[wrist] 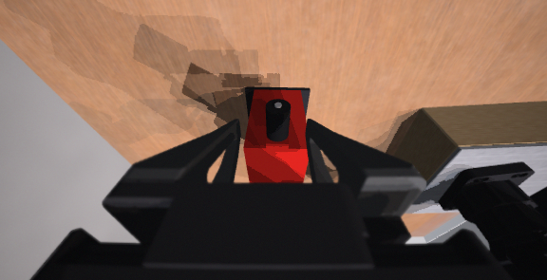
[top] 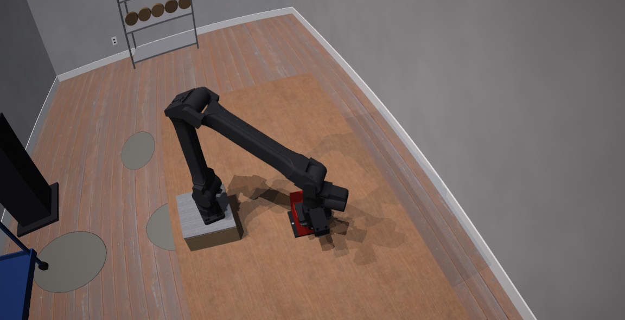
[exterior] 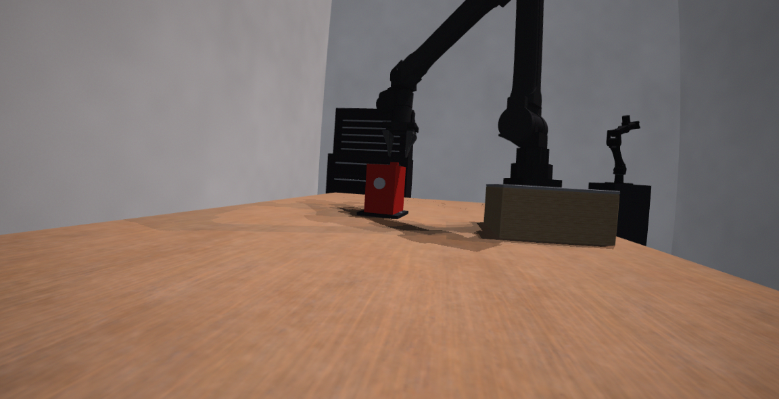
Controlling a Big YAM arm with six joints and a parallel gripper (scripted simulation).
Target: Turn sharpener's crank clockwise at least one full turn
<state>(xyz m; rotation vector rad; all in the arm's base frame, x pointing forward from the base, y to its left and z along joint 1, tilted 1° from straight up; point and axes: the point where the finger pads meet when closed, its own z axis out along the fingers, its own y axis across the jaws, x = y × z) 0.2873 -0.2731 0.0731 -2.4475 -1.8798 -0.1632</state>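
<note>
The black crank knob lies 2 cm to the left of my hand and 4 cm below it.
</note>
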